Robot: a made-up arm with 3 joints. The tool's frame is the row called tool.
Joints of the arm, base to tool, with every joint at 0 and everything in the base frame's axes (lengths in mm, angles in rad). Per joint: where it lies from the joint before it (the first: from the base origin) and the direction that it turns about. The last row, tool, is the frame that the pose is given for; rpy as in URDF.
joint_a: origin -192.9 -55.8 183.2 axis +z
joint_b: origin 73 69.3 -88.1 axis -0.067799 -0.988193 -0.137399
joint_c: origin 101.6 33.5 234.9 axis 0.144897 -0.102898 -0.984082
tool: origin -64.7 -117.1 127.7 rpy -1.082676 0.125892 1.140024
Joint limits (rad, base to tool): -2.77..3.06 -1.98..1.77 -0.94..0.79
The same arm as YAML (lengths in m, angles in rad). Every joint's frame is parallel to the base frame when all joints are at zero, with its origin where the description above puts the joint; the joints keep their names.
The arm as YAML. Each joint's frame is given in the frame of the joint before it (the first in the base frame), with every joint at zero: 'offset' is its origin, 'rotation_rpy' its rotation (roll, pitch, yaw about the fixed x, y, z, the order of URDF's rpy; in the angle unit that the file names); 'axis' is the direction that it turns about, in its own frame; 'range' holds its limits. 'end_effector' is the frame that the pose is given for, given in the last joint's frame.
length_unit: m
angle_unit: rad
chain:
  - id: joint_a
    offset: [-0.1929, -0.0558, 0.1832]
    rotation_rpy: [0.0, 0.0, 0.0]
    axis: "+z"
    range: [-2.77, 3.06]
  - id: joint_b
    offset: [0.073, 0.0693, -0.0881]
    rotation_rpy: [0.0, 0.0, 0.0]
    axis: [-0.067799, -0.988193, -0.137399]
    range: [-1.98, 1.77]
  - id: joint_c
    offset: [0.1016, 0.0335, 0.2349]
    rotation_rpy: [0.0, 0.0, 0.0]
    axis: [0.144897, -0.102898, -0.984082]
    range: [-0.94, 0.79]
end_effector:
  offset: [-0.0647, -0.1171, 0.1277]
  rotation_rpy: [-1.0827, 0.1259, 1.14]

